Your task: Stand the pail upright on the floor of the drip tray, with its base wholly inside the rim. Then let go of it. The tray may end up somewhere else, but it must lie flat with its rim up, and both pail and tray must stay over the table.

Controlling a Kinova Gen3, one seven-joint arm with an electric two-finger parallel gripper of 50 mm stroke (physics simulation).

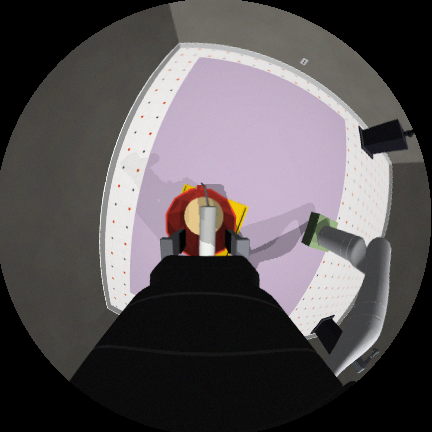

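Where they show: gripper, between the fingertips: (204, 237); arm's base, origin of its link: (324, 235).
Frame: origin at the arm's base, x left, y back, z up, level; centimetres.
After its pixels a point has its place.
Observation:
The red pail (175, 215) {z 3.7, x 1.7, y -59.8 cm} appears upright below my gripper, with its mouth facing up and its tan inner floor showing. Its wire handle stands up, with a pale grey cylindrical grip (207, 227) {z 19.0, x -0.1, y -49.7 cm} that reaches into the space between my fingers. My gripper (204, 237) {z 27.6, x -0.8, y -49.8 cm} is open, one finger on each side of the grip, not clamped on it. The yellow drip tray (239, 209) {z -5.9, x -2.9, y -39.3 cm} is under the pail, and parts of it show at the upper left, right and lower right of the pail. The pail's base and most of the tray's rim are hidden by the pail's body.
A lavender mat (250, 125) {z -6.3, x -36.9, y -40.3 cm} covers the middle of the white dotted table (125, 200). At the right, a grey arm (372, 300) {z 37.6, x 4.9, y -17.6 cm} rises from a green mount (314, 231) {z -0.2, x -0.9, y -6.8 cm}. Black boxes (385, 138) (328, 333) stand near the table's right and lower-right edges.

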